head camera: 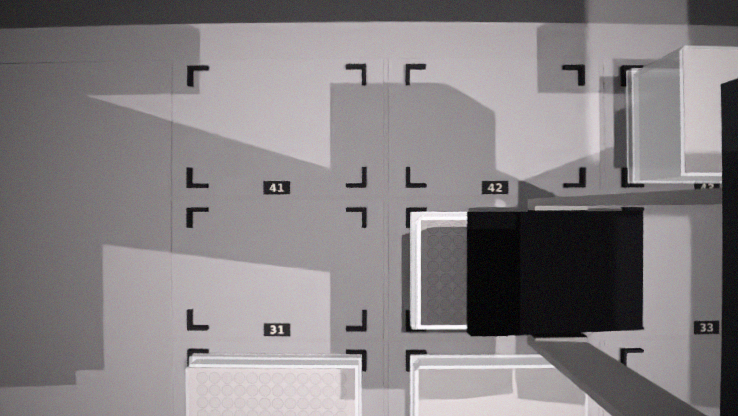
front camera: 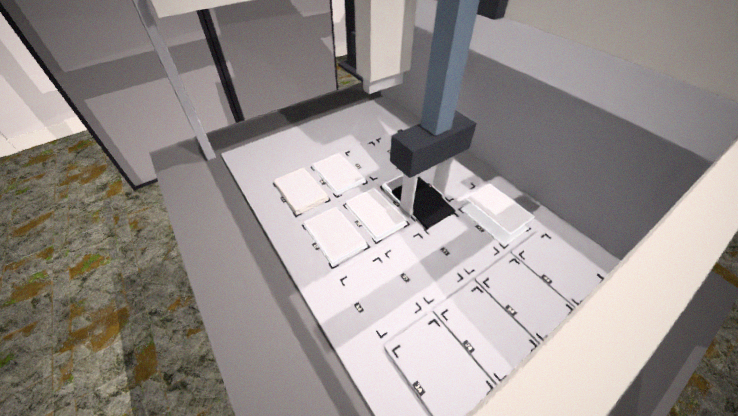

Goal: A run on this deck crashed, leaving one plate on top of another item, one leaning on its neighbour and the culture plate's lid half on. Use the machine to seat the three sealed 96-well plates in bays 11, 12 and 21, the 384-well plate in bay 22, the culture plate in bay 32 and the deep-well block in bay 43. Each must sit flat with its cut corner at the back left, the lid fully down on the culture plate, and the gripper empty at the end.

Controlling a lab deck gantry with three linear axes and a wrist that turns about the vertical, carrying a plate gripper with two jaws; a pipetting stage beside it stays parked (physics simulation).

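Frame: origin at the robot's base, x ahead, y right, z down, level; centimetres.
Seen in the pictures: gripper, between the fingertips: (head camera: 552, 271) (front camera: 422, 200); robot's base, origin of its link: (front camera: 274, 184).
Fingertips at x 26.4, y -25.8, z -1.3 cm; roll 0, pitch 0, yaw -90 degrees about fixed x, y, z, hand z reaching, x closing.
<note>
Offsets run from my fingertips to a thing's top centre.
A black plate @(dx +0.2, dy +0.0, dz -0.9 cm) (front camera: 429, 201) (head camera: 583, 273) lies over the right part of a clear plate with a circle grid @(dx -3.6, dy +0.1, dz -0.1 cm) (head camera: 444, 273) in bay 32 and reaches past its right side. My gripper (front camera: 426, 203) (head camera: 560, 273) is low over it, jaws against its two long sides, shut on it. A thick clear item with a pale top @(dx +12.8, dy -10.6, dz -2.8 cm) (front camera: 496, 206) (head camera: 656, 124) is in bay 43. A plate with circles @(dx -20.0, dy +10.7, dz -0.1 cm) (front camera: 338, 173) (head camera: 268, 392) is in bay 21, a plain-topped one @(dx -3.6, dy +10.8, dz -0.1 cm) (front camera: 377, 214) (head camera: 465, 384) in bay 22. A beige block @(dx -20.0, dy +21.5, dz -0.1 cm) (front camera: 302, 188) is in bay 11, a pale plate @(dx -3.6, dy +21.4, dz -0.1 cm) (front camera: 335, 235) in bay 12. Cut corners are too small to tell.
The parked pipetting stage (front camera: 385, 41) hangs behind the blue gripper column (front camera: 448, 62). A pale beam (front camera: 620, 289) crosses the front right. Corner marks outline bays 31, 41 and 42 around bay 32. The dark gripper body (head camera: 729, 258) cuts off the head view's right edge.
</note>
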